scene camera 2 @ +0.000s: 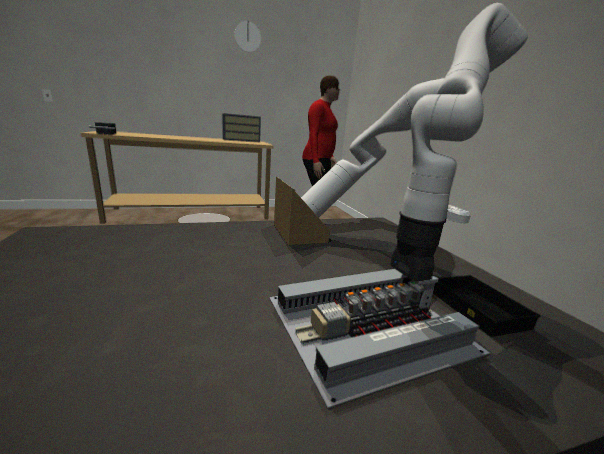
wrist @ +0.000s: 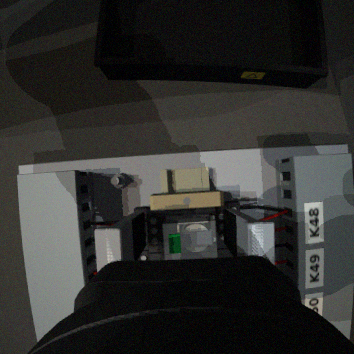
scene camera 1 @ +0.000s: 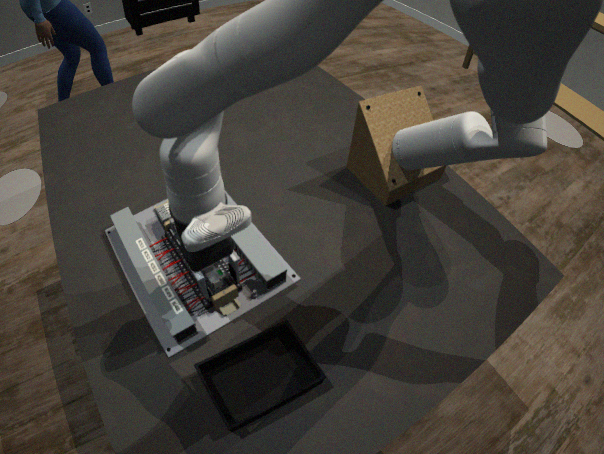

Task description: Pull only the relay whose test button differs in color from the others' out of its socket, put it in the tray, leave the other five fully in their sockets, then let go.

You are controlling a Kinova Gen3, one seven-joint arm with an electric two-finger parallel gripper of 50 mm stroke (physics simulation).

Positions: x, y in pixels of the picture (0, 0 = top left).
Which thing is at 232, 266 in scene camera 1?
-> The gripper.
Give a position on a grey panel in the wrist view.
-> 247, 175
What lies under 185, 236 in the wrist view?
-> A clear-cased relay.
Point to a beige end bracket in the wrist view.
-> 201, 198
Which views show the gripper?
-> Scene camera 2, the wrist view and scene camera 1: all of them.
